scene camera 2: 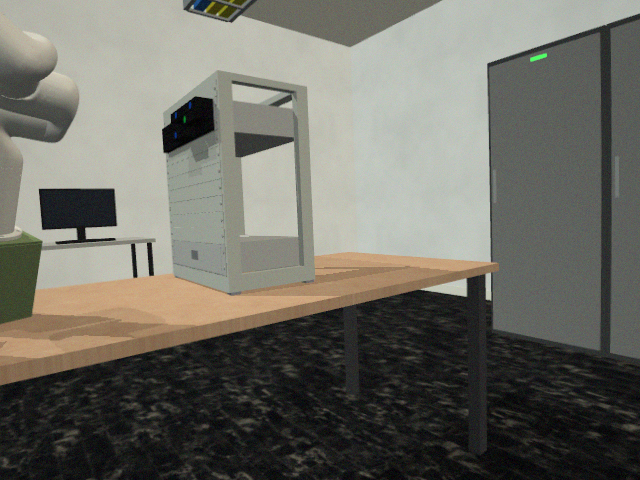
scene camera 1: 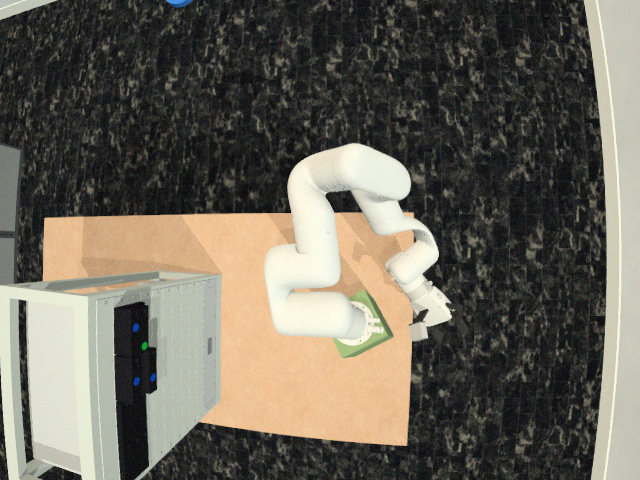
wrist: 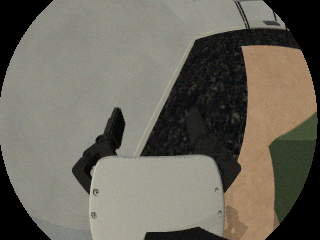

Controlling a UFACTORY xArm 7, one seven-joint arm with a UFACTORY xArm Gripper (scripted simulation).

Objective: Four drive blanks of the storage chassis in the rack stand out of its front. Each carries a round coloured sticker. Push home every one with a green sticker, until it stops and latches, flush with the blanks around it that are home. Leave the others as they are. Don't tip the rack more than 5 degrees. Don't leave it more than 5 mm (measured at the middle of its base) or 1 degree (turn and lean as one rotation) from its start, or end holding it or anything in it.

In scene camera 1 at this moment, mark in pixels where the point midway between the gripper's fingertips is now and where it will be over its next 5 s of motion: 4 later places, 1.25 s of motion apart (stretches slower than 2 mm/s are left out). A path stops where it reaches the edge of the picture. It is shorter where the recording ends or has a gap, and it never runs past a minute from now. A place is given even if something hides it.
My gripper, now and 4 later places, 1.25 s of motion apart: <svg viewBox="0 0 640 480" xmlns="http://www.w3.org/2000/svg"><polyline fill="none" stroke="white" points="453,336 375,451 259,434 218,374 215,364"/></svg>
